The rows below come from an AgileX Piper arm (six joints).
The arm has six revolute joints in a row. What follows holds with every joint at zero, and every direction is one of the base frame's. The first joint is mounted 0.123 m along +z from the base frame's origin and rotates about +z. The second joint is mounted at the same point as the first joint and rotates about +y. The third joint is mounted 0.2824 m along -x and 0.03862 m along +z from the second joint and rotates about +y. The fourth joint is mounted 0.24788 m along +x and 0.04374 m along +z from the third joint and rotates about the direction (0.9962, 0, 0.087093). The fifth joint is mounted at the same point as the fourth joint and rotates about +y. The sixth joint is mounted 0.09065 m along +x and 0.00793 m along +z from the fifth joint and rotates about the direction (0.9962, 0, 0.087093). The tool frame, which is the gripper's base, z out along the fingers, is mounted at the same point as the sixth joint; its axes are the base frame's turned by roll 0, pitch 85.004 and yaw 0 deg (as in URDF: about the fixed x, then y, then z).
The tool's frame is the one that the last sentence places.
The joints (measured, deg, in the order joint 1, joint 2, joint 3, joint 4, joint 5, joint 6), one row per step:
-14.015 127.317 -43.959 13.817 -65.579 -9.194
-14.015 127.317 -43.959 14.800 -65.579 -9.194
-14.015 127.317 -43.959 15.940 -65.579 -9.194
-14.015 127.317 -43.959 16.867 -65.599 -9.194
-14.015 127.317 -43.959 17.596 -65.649 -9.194
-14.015 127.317 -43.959 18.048 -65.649 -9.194
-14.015 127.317 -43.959 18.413 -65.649 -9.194
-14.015 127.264 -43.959 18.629 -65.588 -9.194
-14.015 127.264 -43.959 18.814 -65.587 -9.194
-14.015 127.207 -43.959 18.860 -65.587 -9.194
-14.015 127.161 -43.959 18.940 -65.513 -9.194
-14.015 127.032 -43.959 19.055 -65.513 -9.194
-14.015 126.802 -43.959 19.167 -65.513 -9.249
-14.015 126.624 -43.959 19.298 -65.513 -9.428
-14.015 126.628 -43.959 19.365 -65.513 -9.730
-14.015 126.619 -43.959 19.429 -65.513 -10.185
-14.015 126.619 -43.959 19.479 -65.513 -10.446
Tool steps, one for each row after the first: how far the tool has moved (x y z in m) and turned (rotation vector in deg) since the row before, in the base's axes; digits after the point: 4 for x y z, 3 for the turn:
-0.0007 -0.0013 -0.0001 0.192 -0.048 -0.963
-0.0008 -0.0014 -0.0001 0.223 -0.056 -1.117
-0.0007 -0.0012 0.0000 0.171 -0.063 -0.909
-0.0005 -0.0009 0.0000 0.117 -0.078 -0.717
-0.0003 -0.0006 0.0000 0.088 -0.022 -0.443
-0.0003 -0.0004 0.0000 0.071 -0.018 -0.357
-0.0001 -0.0003 0.0002 0.062 -0.010 -0.208
-0.0001 -0.0002 0.0000 0.037 -0.008 -0.181
0.0000 -0.0001 0.0004 -0.005 -0.058 -0.045
0.0000 -0.0001 0.0002 0.044 0.014 -0.073
0.0000 -0.0002 0.0008 -0.008 -0.131 -0.113
0.0001 -0.0002 0.0014 -0.079 -0.201 -0.097
0.0001 -0.0002 0.0011 -0.164 -0.087 -0.088
-0.0001 -0.0001 0.0000 -0.235 0.157 0.001
0.0000 -0.0001 0.0000 -0.365 0.224 0.038
0.0000 -0.0001 0.0000 -0.205 0.133 0.009

